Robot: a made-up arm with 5 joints. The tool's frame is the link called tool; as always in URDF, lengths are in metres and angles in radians.
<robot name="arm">
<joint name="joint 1" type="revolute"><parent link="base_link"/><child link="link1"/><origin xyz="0.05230 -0.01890 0.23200" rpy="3.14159 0.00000 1.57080"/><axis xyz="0 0 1"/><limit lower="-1.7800" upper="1.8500"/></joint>
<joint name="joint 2" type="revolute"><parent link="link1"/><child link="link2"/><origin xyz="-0.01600 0.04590 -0.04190" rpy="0.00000 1.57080 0.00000"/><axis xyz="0 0 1"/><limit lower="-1.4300" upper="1.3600"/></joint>
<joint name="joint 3" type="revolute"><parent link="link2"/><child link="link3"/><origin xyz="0.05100 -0.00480 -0.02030" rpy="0.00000 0.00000 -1.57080"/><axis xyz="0 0 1"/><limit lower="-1.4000" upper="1.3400"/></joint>
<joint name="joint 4" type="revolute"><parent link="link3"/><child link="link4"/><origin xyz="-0.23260 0.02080 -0.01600" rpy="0.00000 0.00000 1.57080"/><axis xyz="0 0 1"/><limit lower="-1.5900" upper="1.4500"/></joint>
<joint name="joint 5" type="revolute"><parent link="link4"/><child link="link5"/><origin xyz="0.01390 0.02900 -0.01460" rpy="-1.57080 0.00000 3.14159"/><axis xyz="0 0 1"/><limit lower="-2.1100" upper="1.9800"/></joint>
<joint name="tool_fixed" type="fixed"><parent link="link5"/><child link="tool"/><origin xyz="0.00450 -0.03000 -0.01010" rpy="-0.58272 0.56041 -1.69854"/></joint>
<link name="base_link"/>
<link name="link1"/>
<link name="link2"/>
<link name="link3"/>
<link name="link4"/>
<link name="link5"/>
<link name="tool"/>
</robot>
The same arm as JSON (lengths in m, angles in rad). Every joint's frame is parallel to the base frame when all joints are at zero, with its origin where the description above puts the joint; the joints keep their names.
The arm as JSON. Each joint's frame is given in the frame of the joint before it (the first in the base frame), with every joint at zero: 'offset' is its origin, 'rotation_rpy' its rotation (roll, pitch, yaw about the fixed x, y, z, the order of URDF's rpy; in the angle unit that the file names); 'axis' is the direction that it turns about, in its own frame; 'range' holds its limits. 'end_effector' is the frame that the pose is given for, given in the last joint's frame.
{"length_unit": "m", "angle_unit": "rad", "chain": [
  {"id": "joint 1", "offset": [0.0523, -0.0189, 0.232], "rotation_rpy": [0.0, 0.0, 0.0], "axis": "-z", "range": [-1.78, 1.85]},
  {"id": "joint 2", "offset": [0.0459, -0.016, 0.0419], "rotation_rpy": [0.0, 0.0, 0.0], "axis": "+y", "range": [-1.43, 1.36]},
  {"id": "joint 3", "offset": [-0.0048, -0.0203, 0.051], "rotation_rpy": [0.0, 0.0, 0.0], "axis": "+y", "range": [-1.4, 1.34]},
  {"id": "joint 4", "offset": [0.2326, -0.016, 0.0208], "rotation_rpy": [0.0, 0.0, 0.0], "axis": "+y", "range": [-1.59, 1.45]},
  {"id": "joint 5", "offset": [0.029, -0.0146, 0.0139], "rotation_rpy": [0.0, 0.0, 0.0], "axis": "-x", "range": [-2.11, 1.98]}
], "end_effector": {"offset": [0.0101, 0.03, -0.0045], "rotation_rpy": [-2.0854, -0.1081, 1.0067]}}

